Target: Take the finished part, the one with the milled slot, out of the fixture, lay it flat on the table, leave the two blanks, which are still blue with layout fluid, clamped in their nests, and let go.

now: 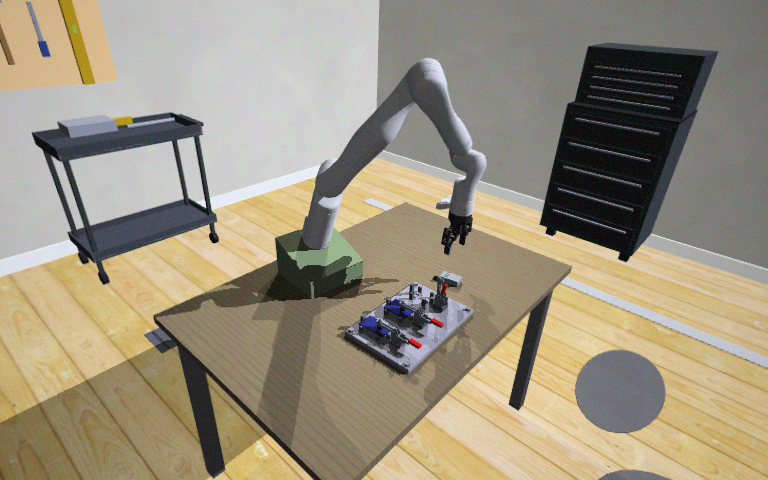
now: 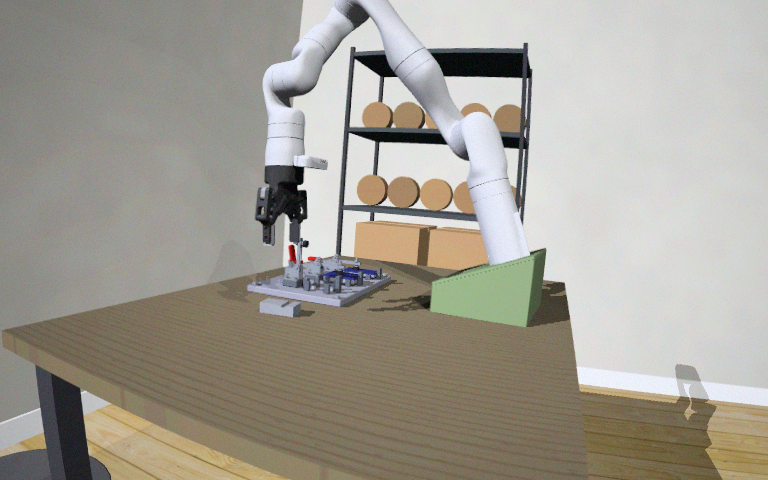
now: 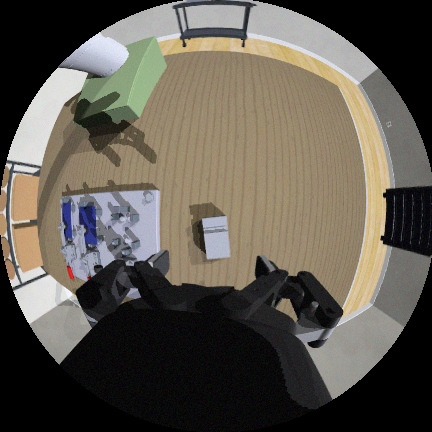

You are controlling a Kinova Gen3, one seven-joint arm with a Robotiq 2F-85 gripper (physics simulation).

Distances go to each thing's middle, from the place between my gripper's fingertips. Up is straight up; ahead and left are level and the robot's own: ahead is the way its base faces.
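Labels:
The finished part (image 3: 215, 233) has my hand 120 mm above it; going by their middles, it is the nearest to my hand of the things named here. The fixture plate (image 1: 430, 337) is 20 mm ahead of my hand, 280 mm to the right of it and 130 mm below it.

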